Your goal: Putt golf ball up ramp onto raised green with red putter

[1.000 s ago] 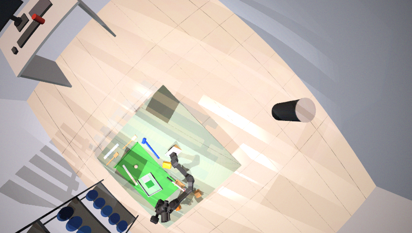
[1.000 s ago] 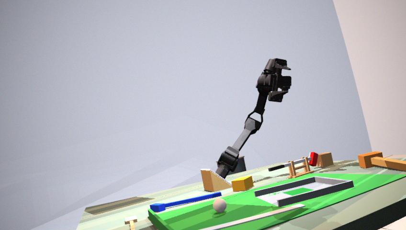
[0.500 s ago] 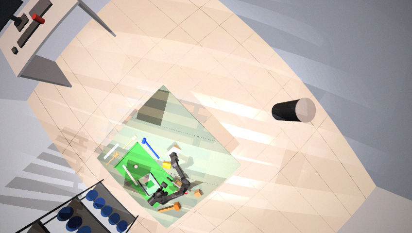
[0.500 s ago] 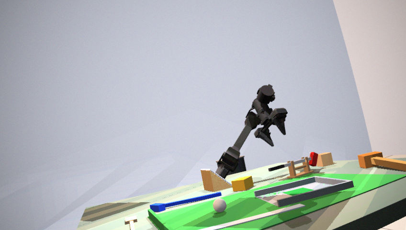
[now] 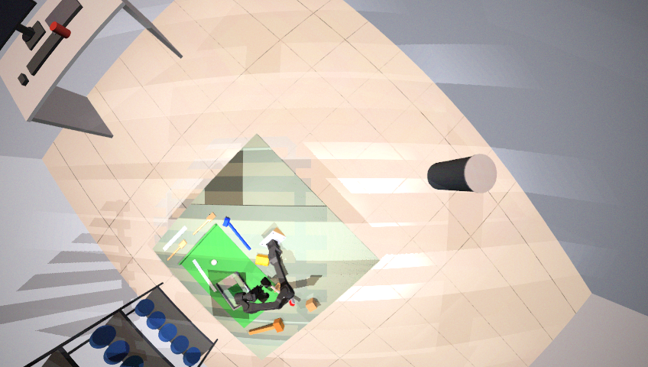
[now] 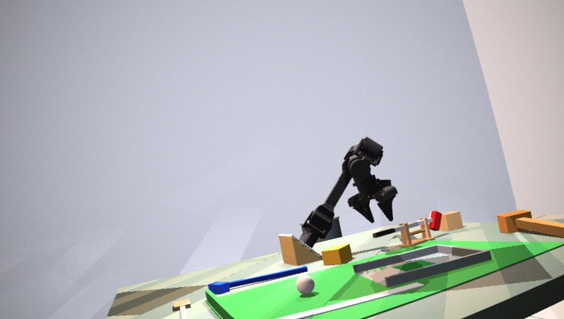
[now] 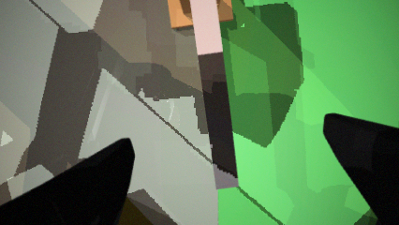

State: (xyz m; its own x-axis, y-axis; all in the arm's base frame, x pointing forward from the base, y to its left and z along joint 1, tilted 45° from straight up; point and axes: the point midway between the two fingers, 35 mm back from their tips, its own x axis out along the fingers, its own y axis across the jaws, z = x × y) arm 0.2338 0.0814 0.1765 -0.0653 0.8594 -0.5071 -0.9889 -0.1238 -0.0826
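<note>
Now: gripper tip 5 cm past the blue putter, 41 cm to the left of it and 8 cm above it. Round my gripper tip: wooden rack (2 cm behind, 13 cm to the left, 6 cm below); then green mat (25 cm ahead, 19 cm to the right, 10 cm below); then yellow block (8 cm behind, 14 cm to the right, 8 cm below).
</note>
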